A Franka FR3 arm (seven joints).
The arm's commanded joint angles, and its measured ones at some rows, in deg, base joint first. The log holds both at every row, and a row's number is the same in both.
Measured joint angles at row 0:
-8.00, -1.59, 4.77, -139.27, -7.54, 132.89, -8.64
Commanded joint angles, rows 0 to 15:
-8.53, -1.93, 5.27, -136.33, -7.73, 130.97, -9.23
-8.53, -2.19, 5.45, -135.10, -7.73, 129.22, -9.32
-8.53, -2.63, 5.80, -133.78, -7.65, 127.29, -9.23
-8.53, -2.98, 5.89, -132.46, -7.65, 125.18, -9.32
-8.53, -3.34, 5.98, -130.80, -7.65, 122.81, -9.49
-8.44, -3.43, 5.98, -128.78, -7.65, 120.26, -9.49
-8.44, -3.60, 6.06, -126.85, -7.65, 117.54, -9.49
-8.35, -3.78, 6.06, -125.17, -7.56, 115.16, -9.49
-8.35, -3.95, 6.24, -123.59, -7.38, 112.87, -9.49
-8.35, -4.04, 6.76, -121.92, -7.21, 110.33, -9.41
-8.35, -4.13, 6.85, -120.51, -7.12, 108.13, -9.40
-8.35, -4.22, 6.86, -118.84, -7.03, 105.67, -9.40
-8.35, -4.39, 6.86, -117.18, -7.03, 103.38, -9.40
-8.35, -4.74, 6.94, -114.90, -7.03, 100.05, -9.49
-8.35, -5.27, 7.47, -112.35, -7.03, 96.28, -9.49
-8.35, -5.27, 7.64, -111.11, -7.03, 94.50, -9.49
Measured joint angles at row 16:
-7.96, -4.57, 6.55, -116.48, -7.48, 101.89, -8.85
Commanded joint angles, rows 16 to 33:
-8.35, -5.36, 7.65, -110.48, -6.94, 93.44, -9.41
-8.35, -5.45, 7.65, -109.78, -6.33, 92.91, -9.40
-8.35, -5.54, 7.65, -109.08, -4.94, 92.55, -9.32
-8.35, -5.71, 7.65, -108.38, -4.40, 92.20, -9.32
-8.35, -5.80, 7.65, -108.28, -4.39, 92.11, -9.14
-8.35, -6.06, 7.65, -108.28, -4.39, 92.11, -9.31
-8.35, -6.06, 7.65, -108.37, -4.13, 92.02, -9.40
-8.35, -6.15, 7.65, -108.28, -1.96, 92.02, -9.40
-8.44, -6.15, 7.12, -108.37, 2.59, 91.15, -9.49
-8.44, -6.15, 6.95, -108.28, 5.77, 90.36, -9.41
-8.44, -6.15, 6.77, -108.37, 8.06, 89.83, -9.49
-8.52, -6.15, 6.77, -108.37, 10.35, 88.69, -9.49
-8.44, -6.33, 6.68, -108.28, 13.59, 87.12, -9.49
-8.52, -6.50, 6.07, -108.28, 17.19, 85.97, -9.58
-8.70, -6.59, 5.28, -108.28, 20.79, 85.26, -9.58
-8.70, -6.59, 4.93, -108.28, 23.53, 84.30, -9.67
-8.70, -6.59, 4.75, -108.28, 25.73, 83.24, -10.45
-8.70, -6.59, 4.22, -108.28, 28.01, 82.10, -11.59
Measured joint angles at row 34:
-7.99, -6.14, 5.26, -108.96, 21.55, 85.88, -9.12
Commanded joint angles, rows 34 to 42:
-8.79, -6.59, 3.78, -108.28, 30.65, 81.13, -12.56
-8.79, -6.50, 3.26, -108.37, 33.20, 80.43, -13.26
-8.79, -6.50, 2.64, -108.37, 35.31, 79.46, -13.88
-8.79, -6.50, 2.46, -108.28, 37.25, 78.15, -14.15
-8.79, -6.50, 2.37, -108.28, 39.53, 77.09, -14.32
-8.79, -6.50, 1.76, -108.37, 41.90, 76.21, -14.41
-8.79, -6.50, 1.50, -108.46, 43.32, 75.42, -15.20
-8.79, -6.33, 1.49, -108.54, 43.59, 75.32, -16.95
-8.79, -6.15, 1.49, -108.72, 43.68, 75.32, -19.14
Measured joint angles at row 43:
-8.04, -6.26, 1.67, -108.87, 41.21, 77.27, -14.44
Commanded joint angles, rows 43 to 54:
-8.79, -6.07, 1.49, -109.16, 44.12, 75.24, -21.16
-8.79, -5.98, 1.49, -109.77, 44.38, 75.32, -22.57
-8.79, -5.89, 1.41, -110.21, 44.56, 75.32, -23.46
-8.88, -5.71, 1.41, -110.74, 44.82, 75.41, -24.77
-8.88, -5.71, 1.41, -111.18, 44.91, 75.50, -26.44
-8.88, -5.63, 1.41, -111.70, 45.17, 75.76, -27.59
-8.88, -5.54, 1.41, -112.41, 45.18, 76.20, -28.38
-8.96, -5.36, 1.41, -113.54, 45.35, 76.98, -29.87
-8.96, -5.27, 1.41, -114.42, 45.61, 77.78, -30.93
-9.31, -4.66, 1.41, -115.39, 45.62, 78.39, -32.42
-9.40, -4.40, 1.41, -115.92, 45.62, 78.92, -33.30
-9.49, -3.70, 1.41, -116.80, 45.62, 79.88, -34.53
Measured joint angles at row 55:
-8.37, -4.51, 1.22, -113.68, 43.85, 77.45, -30.41
